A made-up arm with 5 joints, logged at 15 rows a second.
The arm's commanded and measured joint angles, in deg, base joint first. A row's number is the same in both.
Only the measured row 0 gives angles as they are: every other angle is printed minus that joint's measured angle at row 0.
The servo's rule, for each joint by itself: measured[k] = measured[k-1] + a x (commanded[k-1-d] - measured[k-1]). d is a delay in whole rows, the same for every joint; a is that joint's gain. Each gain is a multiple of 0.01, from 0.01 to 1. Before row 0 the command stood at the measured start. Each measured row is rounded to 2 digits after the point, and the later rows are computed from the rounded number. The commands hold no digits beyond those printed.
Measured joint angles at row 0: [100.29 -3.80 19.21 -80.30 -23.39]
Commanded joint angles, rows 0 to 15: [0.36 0.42 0.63 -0.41 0.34]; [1.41 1.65 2.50 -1.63 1.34]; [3.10 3.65 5.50 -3.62 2.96]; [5.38 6.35 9.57 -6.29 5.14]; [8.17 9.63 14.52 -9.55 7.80]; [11.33 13.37 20.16 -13.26 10.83]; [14.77 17.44 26.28 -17.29 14.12]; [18.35 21.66 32.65 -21.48 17.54]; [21.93 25.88 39.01 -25.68 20.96]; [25.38 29.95 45.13 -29.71 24.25]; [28.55 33.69 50.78 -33.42 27.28]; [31.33 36.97 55.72 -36.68 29.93]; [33.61 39.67 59.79 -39.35 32.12]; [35.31 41.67 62.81 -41.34 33.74]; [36.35 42.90 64.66 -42.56 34.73]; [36.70 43.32 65.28 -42.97 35.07]
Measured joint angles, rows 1 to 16: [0.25 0.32 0.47 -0.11 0.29]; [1.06 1.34 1.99 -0.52 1.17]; [2.49 3.12 4.62 -1.36 2.67]; [4.51 5.61 8.33 -2.69 4.74]; [7.07 8.71 12.97 -4.54 7.31]; [10.05 12.30 18.36 -6.89 10.27]; [13.35 16.26 24.30 -9.70 13.50]; [16.85 20.42 30.56 -12.88 16.89]; [20.41 24.62 36.90 -16.34 20.31]; [23.89 28.72 43.07 -19.95 23.62]; [27.15 32.55 48.85 -23.59 26.69]; [30.08 35.95 54.00 -27.12 29.41]; [32.55 38.81 58.34 -30.42 31.69]; [34.48 41.01 61.69 -33.37 33.41]; [35.79 42.47 63.92 -35.85 34.52]; [36.43 43.12 64.94 -37.77 34.98]
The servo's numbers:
d 0
a 0.70 0.77 0.75 0.27 0.84

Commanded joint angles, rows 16 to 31: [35.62 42.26 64.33 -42.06 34.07]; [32.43 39.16 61.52 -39.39 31.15]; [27.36 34.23 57.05 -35.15 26.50]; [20.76 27.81 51.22 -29.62 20.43]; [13.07 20.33 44.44 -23.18 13.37]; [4.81 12.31 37.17 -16.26 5.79]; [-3.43 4.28 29.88 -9.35 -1.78]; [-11.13 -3.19 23.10 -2.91 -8.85]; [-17.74 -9.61 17.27 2.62 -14.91]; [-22.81 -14.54 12.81 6.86 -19.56]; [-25.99 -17.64 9.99 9.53 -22.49]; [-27.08 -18.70 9.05 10.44 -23.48]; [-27.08 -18.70 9.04 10.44 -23.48]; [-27.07 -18.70 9.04 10.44 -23.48]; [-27.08 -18.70 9.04 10.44 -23.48]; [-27.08 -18.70 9.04 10.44 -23.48]
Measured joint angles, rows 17 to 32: [35.86 42.46 64.48 -38.93 34.22]; [33.46 39.92 62.26 -39.05 31.64]; [29.19 35.54 58.35 -38.00 27.32]; [23.29 29.59 53.00 -35.74 21.53]; [16.14 22.46 46.58 -32.35 14.68]; [8.21 14.64 39.52 -28.01 7.21]; [0.06 6.66 32.29 -22.97 -0.34]; [-7.77 -0.92 25.40 -17.55 -7.49]; [-14.75 -7.61 19.30 -12.10 -13.72]; [-20.39 -12.95 14.43 -6.98 -18.63]; [-24.31 -16.56 11.10 -2.52 -21.87]; [-26.25 -18.21 9.56 0.98 -23.22]; [-26.83 -18.59 9.17 3.53 -23.44]; [-27.00 -18.67 9.07 5.40 -23.47]; [-27.06 -18.69 9.05 6.76 -23.48]; [-27.07 -18.70 9.04 7.75 -23.48]
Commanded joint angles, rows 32 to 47: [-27.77 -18.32 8.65 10.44 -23.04]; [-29.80 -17.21 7.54 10.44 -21.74]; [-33.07 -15.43 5.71 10.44 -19.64]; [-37.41 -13.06 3.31 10.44 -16.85]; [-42.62 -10.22 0.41 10.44 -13.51]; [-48.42 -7.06 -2.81 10.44 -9.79]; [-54.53 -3.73 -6.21 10.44 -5.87]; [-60.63 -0.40 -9.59 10.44 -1.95]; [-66.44 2.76 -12.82 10.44 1.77]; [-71.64 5.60 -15.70 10.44 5.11]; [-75.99 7.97 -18.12 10.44 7.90]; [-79.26 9.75 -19.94 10.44 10.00]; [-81.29 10.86 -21.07 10.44 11.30]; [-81.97 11.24 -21.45 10.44 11.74]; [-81.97 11.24 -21.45 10.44 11.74]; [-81.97 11.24 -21.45 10.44 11.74]
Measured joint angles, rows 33 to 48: [-27.56 -18.41 8.75 8.48 -23.11]; [-29.13 -17.49 7.84 9.01 -21.96]; [-31.89 -15.90 6.24 9.40 -20.01]; [-35.75 -13.71 4.04 9.68 -17.36]; [-40.56 -11.02 1.32 9.89 -14.13]; [-46.06 -7.97 -1.78 10.04 -10.48]; [-51.99 -4.71 -5.10 10.15 -6.61]; [-58.04 -1.39 -8.47 10.23 -2.70]; [-63.92 1.81 -11.73 10.29 1.05]; [-69.32 4.73 -14.71 10.33 4.46]; [-73.99 7.22 -17.27 10.36 7.35]; [-77.68 9.17 -19.27 10.38 9.58]; [-80.21 10.47 -20.62 10.40 11.02]; [-81.44 11.06 -21.24 10.41 11.62]; [-81.81 11.20 -21.40 10.42 11.72]; [-81.92 11.23 -21.44 10.43 11.74]
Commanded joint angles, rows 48 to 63: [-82.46 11.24 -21.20 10.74 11.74]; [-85.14 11.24 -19.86 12.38 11.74]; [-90.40 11.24 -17.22 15.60 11.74]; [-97.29 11.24 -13.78 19.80 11.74]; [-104.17 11.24 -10.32 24.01 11.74]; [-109.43 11.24 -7.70 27.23 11.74]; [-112.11 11.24 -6.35 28.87 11.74]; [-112.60 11.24 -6.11 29.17 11.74]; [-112.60 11.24 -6.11 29.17 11.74]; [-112.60 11.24 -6.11 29.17 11.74]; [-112.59 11.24 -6.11 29.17 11.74]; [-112.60 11.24 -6.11 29.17 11.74]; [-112.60 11.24 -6.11 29.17 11.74]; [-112.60 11.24 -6.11 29.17 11.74]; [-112.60 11.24 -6.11 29.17 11.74]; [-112.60 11.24 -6.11 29.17 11.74]
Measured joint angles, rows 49 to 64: [-82.30 11.24 -21.26 10.51 11.74]; [-84.29 11.24 -20.21 11.01 11.74]; [-88.57 11.24 -17.97 12.25 11.74]; [-94.67 11.24 -14.83 14.29 11.74]; [-101.32 11.24 -11.45 16.91 11.74]; [-107.00 11.24 -8.64 19.70 11.74]; [-110.58 11.24 -6.92 22.18 11.74]; [-111.99 11.24 -6.31 24.07 11.74]; [-112.42 11.24 -6.16 25.45 11.74]; [-112.55 11.24 -6.12 26.45 11.74]; [-112.58 11.24 -6.11 27.18 11.74]; [-112.59 11.24 -6.11 27.72 11.74]; [-112.60 11.24 -6.11 28.11 11.74]; [-112.60 11.24 -6.11 28.40 11.74]; [-112.60 11.24 -6.11 28.61 11.74]; [-112.60 11.24 -6.11 28.76 11.74]
